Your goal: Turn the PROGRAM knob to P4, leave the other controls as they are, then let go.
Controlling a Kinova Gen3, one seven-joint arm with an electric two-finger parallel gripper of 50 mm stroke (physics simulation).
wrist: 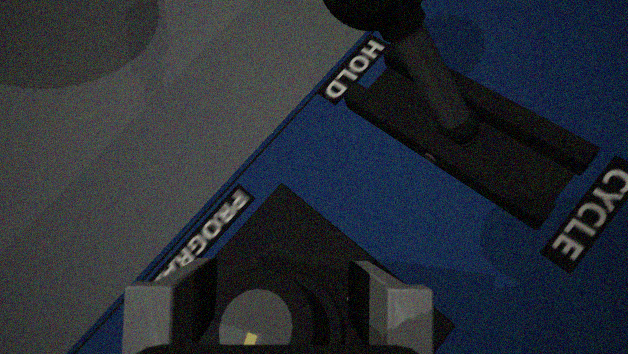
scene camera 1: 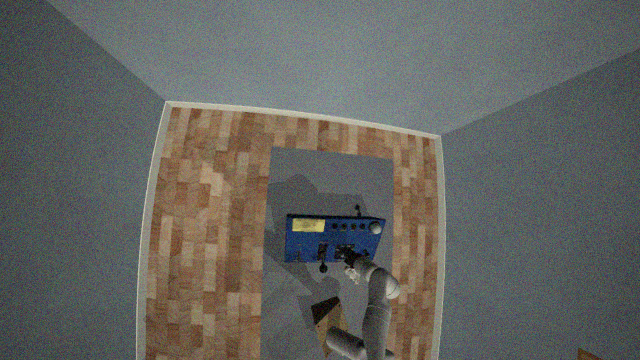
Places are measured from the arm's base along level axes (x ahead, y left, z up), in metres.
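Where they show: gripper, fingertip midpoint: (wrist: 283, 288) (scene camera 1: 342, 255); arm's base at its link origin: (scene camera 1: 332, 335).
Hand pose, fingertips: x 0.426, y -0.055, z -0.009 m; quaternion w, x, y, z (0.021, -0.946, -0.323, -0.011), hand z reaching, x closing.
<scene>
Things, the pixels of their top centre, and the offset from my fingertips. "*": a spot on its surface instead.
- PROGRAM knob at its top centre: (wrist: 254, 332) dx +0.000, dy -0.016, dz +0.015 m
- black square plate at its top centre: (wrist: 284, 350) (scene camera 1: 345, 253) dx +0.014, dy -0.017, dz +0.003 m
- CYCLE lever at its top centre: (wrist: 452, 47) (scene camera 1: 323, 260) dx -0.009, dy +0.104, dz +0.028 m
- pale round knob at a spot on its surface: (scene camera 1: 375, 228) * dx +0.150, dy -0.139, dz +0.095 m
- yellow label at a spot on its surface: (scene camera 1: 308, 225) * dx +0.171, dy +0.182, dz +0.052 m
The PROGRAM knob (wrist: 270, 297) is round and black with a grey top, at the bottom of the wrist view. Its yellow pointer line (wrist: 250, 339) aims down and slightly left in that view. The P1 to P4 marks do not show there, so I cannot tell its setting. My gripper (wrist: 283, 288) (scene camera 1: 348, 253) is open, its fingers on either side of the knob with a gap at the right finger. In the scene view the gripper covers the knob. The blue control panel (scene camera 1: 310, 241) (wrist: 320, 135) carries the knob on a black square plate (wrist: 282, 220).
The CYCLE lever (wrist: 435, 80) (scene camera 1: 323, 260) leans toward HOLD, beside the knob plate. Several small black knobs (scene camera 1: 344, 226), a pale round knob (scene camera 1: 375, 228) and a yellow label (scene camera 1: 308, 225) sit along the panel's far side. A brown block (scene camera 1: 325, 310) stands near the arm's base.
</scene>
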